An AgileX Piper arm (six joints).
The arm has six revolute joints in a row. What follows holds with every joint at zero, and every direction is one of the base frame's. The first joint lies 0.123 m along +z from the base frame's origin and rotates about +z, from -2.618 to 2.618 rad. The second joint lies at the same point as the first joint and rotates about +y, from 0 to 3.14 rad. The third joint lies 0.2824 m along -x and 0.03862 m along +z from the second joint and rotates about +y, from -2.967 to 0 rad. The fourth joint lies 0.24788 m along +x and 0.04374 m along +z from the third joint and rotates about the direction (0.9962, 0, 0.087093), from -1.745 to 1.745 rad. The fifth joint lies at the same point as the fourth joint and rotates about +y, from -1.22 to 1.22 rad. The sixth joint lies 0.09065 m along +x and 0.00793 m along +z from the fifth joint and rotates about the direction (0.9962, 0, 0.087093), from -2.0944 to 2.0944 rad. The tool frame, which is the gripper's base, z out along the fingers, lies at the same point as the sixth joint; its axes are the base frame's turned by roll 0, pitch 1.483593 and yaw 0 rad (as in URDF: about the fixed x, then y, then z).
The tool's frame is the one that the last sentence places.
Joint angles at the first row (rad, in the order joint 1, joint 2, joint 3, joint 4, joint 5, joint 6):
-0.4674, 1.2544, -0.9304, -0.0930, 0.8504, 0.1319
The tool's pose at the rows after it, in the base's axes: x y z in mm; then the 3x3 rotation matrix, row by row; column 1 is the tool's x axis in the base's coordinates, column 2 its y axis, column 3 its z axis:
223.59 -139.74 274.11; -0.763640 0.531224 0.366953; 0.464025 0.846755 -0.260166; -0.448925 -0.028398 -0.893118
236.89 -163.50 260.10; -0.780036 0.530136 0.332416; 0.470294 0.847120 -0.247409; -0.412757 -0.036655 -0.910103
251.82 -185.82 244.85; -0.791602 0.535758 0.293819; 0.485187 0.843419 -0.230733; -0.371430 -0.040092 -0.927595
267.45 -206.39 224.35; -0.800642 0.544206 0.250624; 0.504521 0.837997 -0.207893; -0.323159 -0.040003 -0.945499
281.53 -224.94 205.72; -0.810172 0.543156 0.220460; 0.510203 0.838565 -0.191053; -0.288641 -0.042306 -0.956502
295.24 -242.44 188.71; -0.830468 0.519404 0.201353; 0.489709 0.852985 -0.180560; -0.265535 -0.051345 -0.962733
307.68 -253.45 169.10; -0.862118 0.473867 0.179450; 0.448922 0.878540 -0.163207; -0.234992 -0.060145 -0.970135
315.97 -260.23 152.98; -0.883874 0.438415 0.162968; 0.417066 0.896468 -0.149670; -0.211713 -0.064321 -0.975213
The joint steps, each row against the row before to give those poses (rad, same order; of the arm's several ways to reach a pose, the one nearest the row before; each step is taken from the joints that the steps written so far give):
-0.0805, 0.0978, -0.0404, 0.0503, -0.0390, -0.1042
-0.0508, 0.1072, -0.0526, 0.0189, -0.0162, -0.0622
-0.0334, 0.1129, -0.0671, 0.0062, -0.0015, -0.0295
-0.0218, 0.1197, -0.0686, 0.0000, 0.0000, -0.0103
-0.0171, 0.1066, -0.0709, 0.0000, 0.0000, -0.0176
-0.0135, 0.0989, -0.0767, 0.0000, 0.0000, -0.0420
-0.0017, 0.0891, -0.0601, 0.0000, 0.0000, -0.0540
0.0000, 0.0646, -0.0403, 0.0000, -0.0025, -0.0393

